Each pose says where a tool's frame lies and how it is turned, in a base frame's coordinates. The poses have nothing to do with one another.
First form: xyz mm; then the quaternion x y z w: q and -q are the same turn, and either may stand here.
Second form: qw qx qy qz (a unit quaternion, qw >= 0); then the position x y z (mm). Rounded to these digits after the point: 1 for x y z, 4 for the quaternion.
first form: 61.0, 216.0, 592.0, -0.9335, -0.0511, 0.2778, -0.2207
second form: 0.2207, 0.9335, 0.0511, -0.2778, 61.0, 216.0, 592.0
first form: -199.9, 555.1, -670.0, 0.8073, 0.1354, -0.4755, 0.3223
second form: 0.3223, 0.8073, 0.1354, -0.4755, -199.9, 555.1, -670.0
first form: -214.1, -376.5, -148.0, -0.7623, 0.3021, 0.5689, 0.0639
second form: 0.0639, -0.7623, 0.3021, 0.5689, -214.1, -376.5, -148.0
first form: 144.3, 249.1, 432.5, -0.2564, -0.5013, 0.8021, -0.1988
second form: 0.1988, 0.2564, 0.5013, -0.8021, 144.3, 249.1, 432.5
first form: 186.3, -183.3, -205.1, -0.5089, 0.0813, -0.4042, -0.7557
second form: 0.7557, 0.5089, -0.0813, 0.4042, 186.3, -183.3, -205.1
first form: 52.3, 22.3, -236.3, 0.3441, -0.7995, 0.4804, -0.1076
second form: 0.1076, -0.3441, 0.7995, -0.4804, 52.3, 22.3, -236.3
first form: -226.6, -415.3, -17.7, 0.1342, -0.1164, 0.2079, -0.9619
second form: 0.9619, -0.1342, 0.1164, -0.2079, -226.6, -415.3, -17.7
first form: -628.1, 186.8, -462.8, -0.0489, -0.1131, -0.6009, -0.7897
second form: 0.7897, 0.0489, 0.1131, 0.6009, -628.1, 186.8, -462.8
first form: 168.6, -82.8, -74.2, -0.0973, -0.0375, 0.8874, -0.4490
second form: 0.4490, 0.0973, 0.0375, -0.8874, 168.6, -82.8, -74.2
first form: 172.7, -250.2, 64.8, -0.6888, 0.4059, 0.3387, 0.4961
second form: 0.4961, -0.6888, 0.4059, 0.3387, 172.7, -250.2, 64.8
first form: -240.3, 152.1, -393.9, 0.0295, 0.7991, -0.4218, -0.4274
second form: 0.4274, -0.0295, -0.7991, 0.4218, -240.3, 152.1, -393.9
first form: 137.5, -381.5, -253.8, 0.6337, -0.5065, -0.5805, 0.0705
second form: 0.0705, 0.6337, -0.5065, -0.5805, 137.5, -381.5, -253.8
